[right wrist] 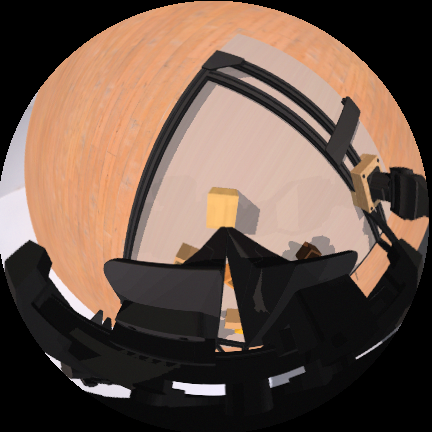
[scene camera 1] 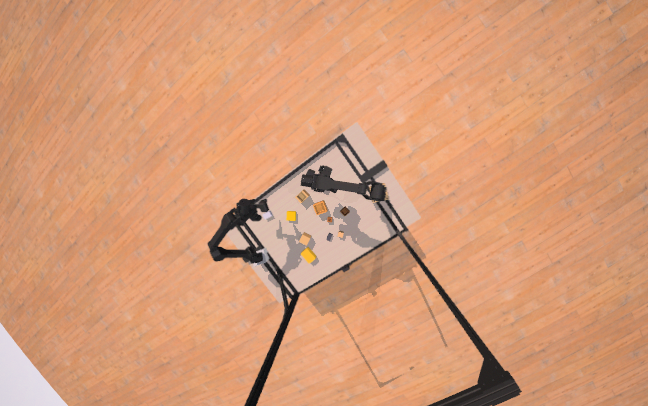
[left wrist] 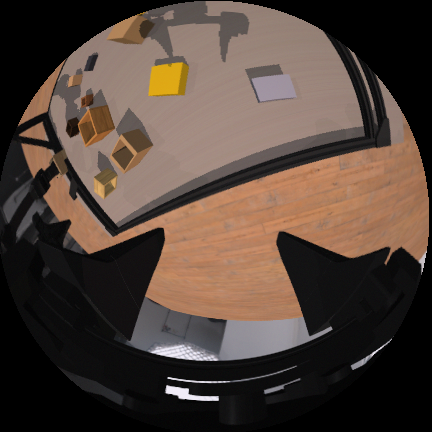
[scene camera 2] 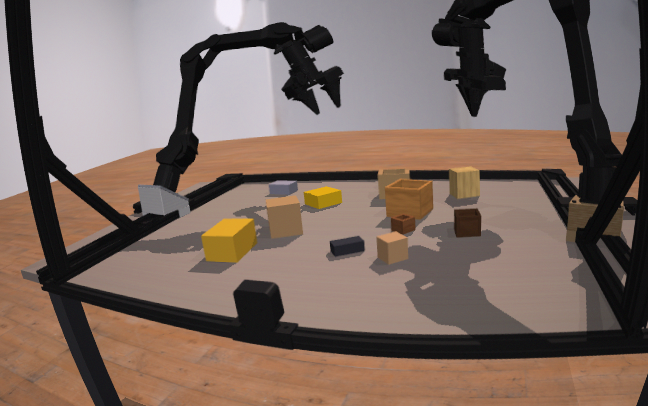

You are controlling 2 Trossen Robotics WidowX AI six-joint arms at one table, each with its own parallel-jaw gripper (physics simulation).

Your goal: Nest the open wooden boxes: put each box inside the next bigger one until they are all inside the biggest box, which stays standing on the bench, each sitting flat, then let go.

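Pixels of known places: left gripper, fingertip midpoint: [right wrist: 104,313] [scene camera 1: 260,199] [left wrist: 222,235] [scene camera 2: 328,110]; right gripper, fingertip midpoint: [right wrist: 225,232] [left wrist: 70,220] [scene camera 2: 474,116]; left arm's base at its link origin: [scene camera 1: 258,257] [scene camera 2: 163,191]; right arm's base at its link origin: [right wrist: 375,183] [left wrist: 54,167] [scene camera 2: 597,201].
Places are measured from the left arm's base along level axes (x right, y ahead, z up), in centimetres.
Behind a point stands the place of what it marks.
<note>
The biggest-looking box, orange-brown [scene camera 1: 320,207] @[x -16.0, y 54.6, z -5.7 cm] [scene camera 2: 409,200] @[x -12.6, y 56.2, z -2.6 cm] [left wrist: 102,122] @[x -17.6, y 51.4, z -3.1 cm], stands open side up. A tan open box [scene camera 1: 302,195] @[x -28.2, y 46.4, z -5.9 cm] [scene camera 2: 387,187] [left wrist: 140,142] @[x -27.5, y 43.3, z -3.5 cm] stands behind it. A pale wooden box [scene camera 2: 464,183] @[x -28.9, y 63.4, z -2.9 cm] [left wrist: 104,184] @[x -31.6, y 59.2, z -0.9 cm] [right wrist: 222,210] @[x -31.5, y 63.2, z -0.4 cm] lies on its side at the back right in scene camera 2; the right arm hides it in scene camera 1. A dark brown box [scene camera 1: 345,211] @[x -7.2, y 69.1, z -5.7 cm] [scene camera 2: 467,223] @[x -5.5, y 69.5, z -3.8 cm] and a small reddish box [scene camera 1: 330,220] @[x -5.2, y 57.4, z -5.7 cm] [scene camera 2: 403,225] @[x -4.3, y 58.1, z -4.6 cm] stand open side up in front. My left gripper [scene camera 2: 328,109] @[x -36.5, y 26.4, z 12.9 cm] [left wrist: 222,235] @[x -36.5, y 26.4, z 12.9 cm] is open and empty, high above the bench. My right gripper [scene camera 2: 474,115] @[x -32.7, y 65.7, z 11.4 cm] [right wrist: 225,232] @[x -32.7, y 65.7, z 11.4 cm] is shut, empty, above the pale box.
Two yellow blocks [scene camera 2: 227,241] @[x 15.5, y 36.8, z -2.6 cm] [scene camera 2: 322,198] @[x -15.3, y 35.5, z -4.2 cm], a tan block [scene camera 2: 284,218] @[x 2.1, y 38.4, z -2.8 cm], a smaller tan block [scene camera 2: 392,249] @[x 7.5, y 61.1, z -4.0 cm], a black block [scene camera 2: 347,246] @[x 6.2, y 53.0, z -4.9 cm] and a lavender block [scene camera 2: 283,188] @[x -23.3, y 19.4, z -4.7 cm] lie on the bench. A black frame [scene camera 2: 390,346] @[x 27.2, y 69.4, z -6.6 cm] edges the bench.
</note>
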